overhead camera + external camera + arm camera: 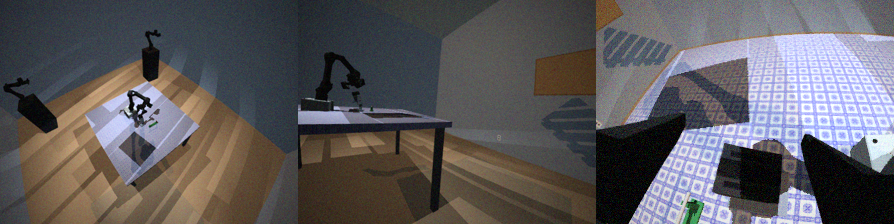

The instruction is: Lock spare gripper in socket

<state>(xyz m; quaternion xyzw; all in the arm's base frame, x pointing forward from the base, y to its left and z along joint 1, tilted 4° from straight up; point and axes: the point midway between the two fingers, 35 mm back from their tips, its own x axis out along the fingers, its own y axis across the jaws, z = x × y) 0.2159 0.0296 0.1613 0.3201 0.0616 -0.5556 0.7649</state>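
My gripper tip is now 190 mm above the green bracket, 150 mm to the right of it and 130 mm short of it. From my gripper tip the other things lie so: mount: 160 mm below, 30 mm to the left, 20 mm ahead; then spare gripper: 90 mm below, 20 mm to the left, 20 mm ahead.
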